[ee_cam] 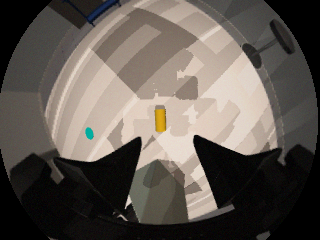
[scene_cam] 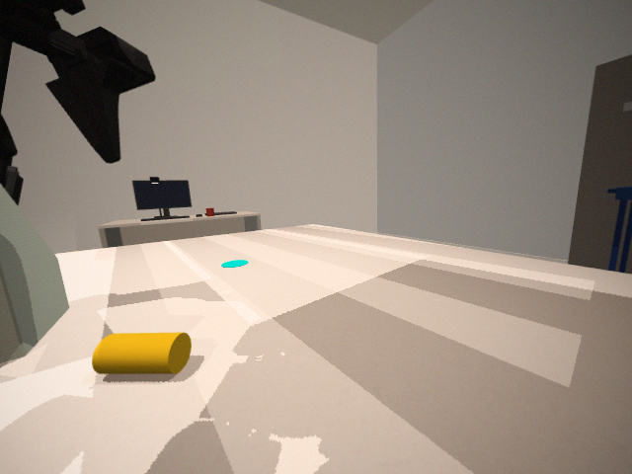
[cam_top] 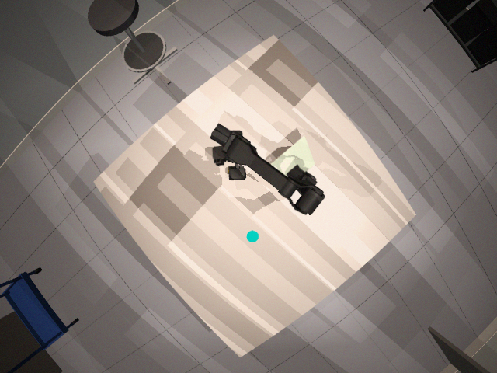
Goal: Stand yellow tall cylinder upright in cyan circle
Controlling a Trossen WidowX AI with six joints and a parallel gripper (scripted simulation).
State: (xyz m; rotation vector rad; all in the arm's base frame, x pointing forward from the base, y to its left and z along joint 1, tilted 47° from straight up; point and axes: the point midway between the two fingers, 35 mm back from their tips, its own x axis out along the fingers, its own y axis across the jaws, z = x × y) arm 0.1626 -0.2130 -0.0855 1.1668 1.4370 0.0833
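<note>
My gripper tip is 20 mm short of the yellow tall cylinder, 20 mm to the right of it and 160 mm above it. Round my gripper tip: cyan circle: 170 mm ahead, 330 mm to the left, 180 mm below.
</note>
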